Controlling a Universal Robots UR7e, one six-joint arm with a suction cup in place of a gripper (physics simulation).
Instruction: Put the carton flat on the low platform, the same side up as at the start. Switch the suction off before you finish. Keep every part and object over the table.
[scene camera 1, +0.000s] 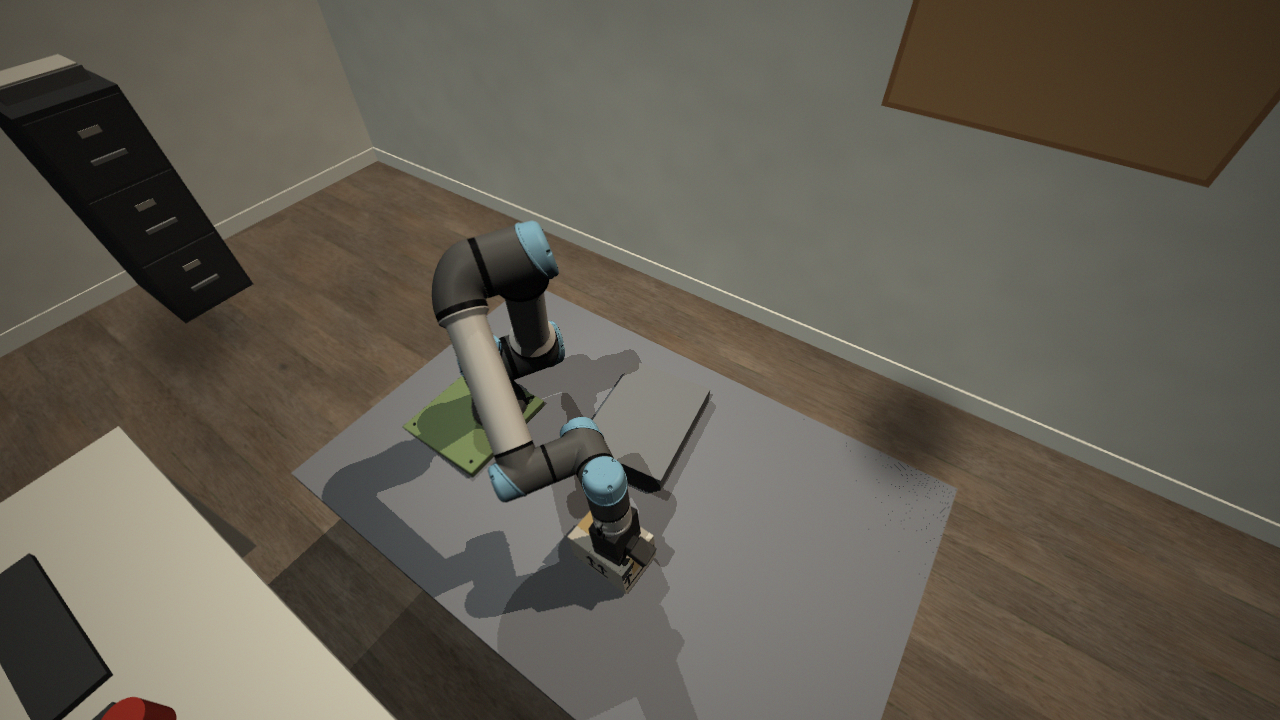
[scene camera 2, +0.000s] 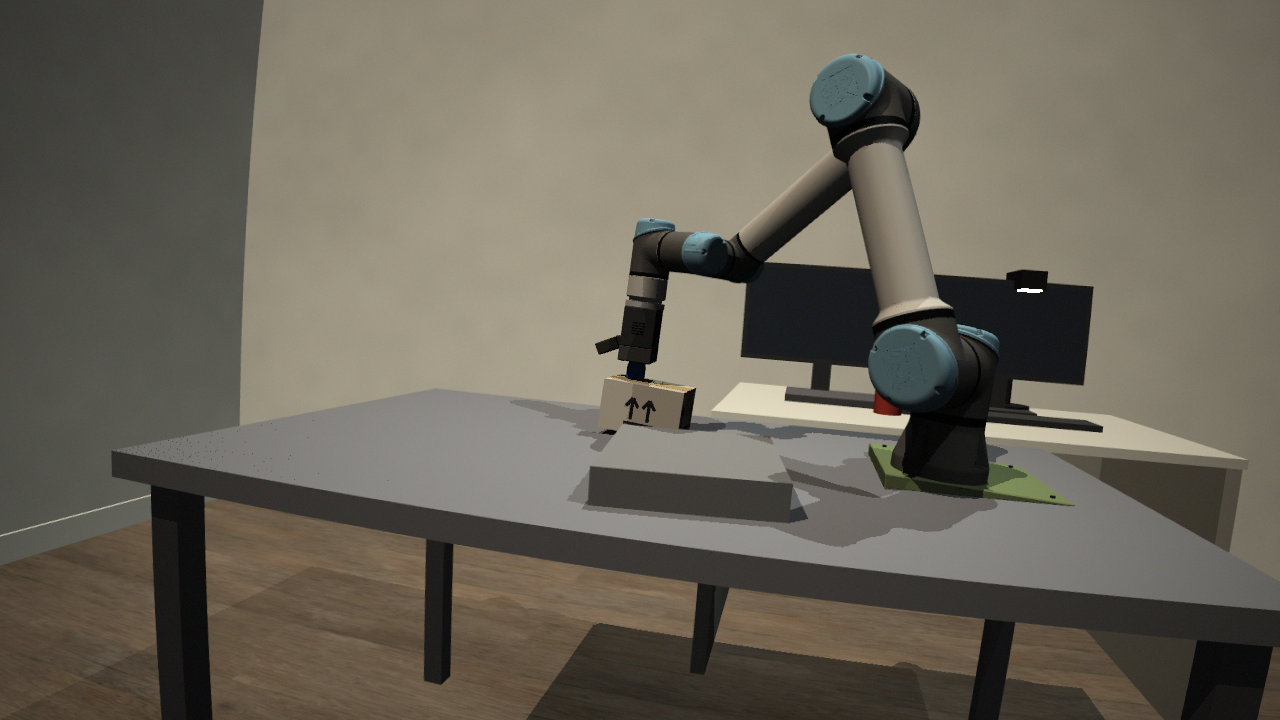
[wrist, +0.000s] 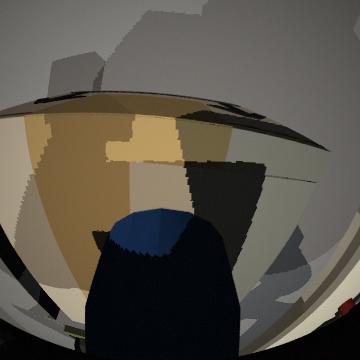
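The carton is a pale box with brown tape on top and black arrows pointing up on one side. It is upright with a slight tilt, beyond the platform in the second scene view. The gap under it is hard to tell, as the platform hides part of its lower edge. My gripper, a dark blue suction cup, is pressed on the carton's top and holds it. In the first scene view the tool body hides the cup. The low platform is a flat grey slab lying on the table.
The grey table carries the arm's green base plate, beside the platform. A cream desk stands past the table's edge, with a monitor and a red object.
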